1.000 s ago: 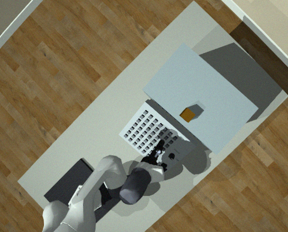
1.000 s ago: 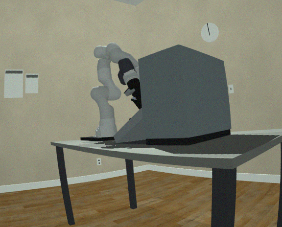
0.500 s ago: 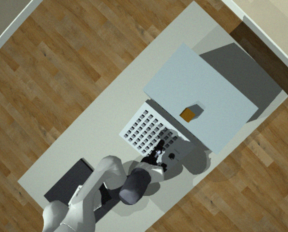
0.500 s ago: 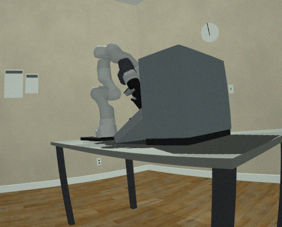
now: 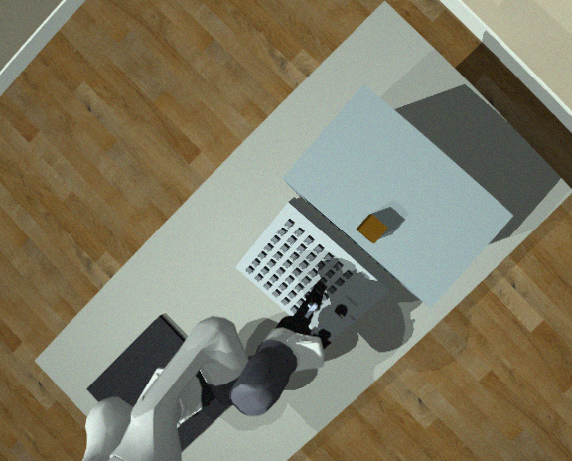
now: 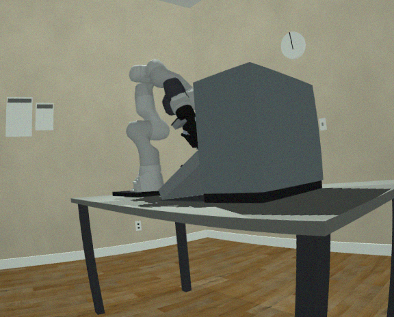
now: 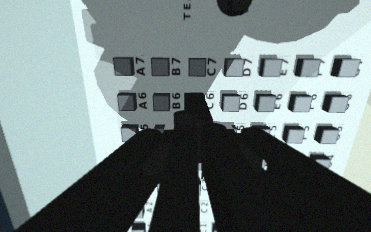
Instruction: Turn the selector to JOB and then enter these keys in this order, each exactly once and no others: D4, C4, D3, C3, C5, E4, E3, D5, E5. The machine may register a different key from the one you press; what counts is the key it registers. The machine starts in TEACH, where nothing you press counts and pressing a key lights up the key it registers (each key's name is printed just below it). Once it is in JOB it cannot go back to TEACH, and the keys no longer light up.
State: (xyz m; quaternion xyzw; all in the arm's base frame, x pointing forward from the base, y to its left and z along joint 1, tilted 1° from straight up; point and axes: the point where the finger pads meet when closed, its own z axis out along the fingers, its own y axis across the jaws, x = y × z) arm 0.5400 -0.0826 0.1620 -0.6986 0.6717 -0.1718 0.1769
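My gripper is now 10 mm past the key D6 and 70 mm above it. From my hand the other things lie so: D5 key: 10 mm behind, 40 mm to the left, 70 mm below; then key C5: 20 mm ahead, 40 mm to the left, 50 mm below; then key D4: 10 mm behind, 70 mm to the left, 70 mm below.
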